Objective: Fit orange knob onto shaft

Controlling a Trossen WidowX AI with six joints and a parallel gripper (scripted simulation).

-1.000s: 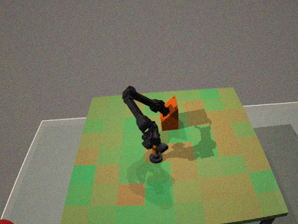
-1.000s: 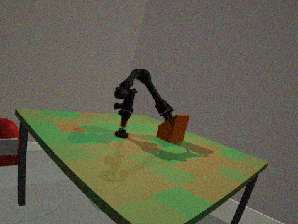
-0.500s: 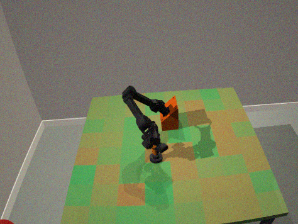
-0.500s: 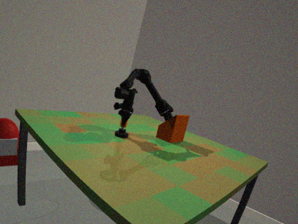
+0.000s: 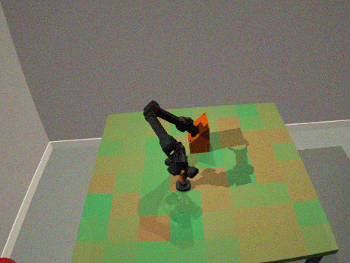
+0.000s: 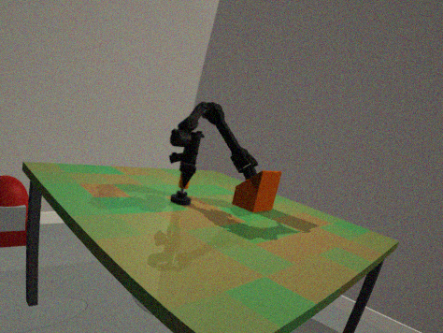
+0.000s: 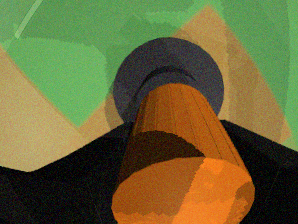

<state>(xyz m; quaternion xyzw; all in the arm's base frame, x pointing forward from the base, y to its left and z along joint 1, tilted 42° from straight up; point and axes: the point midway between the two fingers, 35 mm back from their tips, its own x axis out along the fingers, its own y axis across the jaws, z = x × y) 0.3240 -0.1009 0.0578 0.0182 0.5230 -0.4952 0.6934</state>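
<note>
Right now the orange knob is 30 mm above my gripper tip. The rest, counted from my gripper tip: round pedestal: 40 mm below.
</note>
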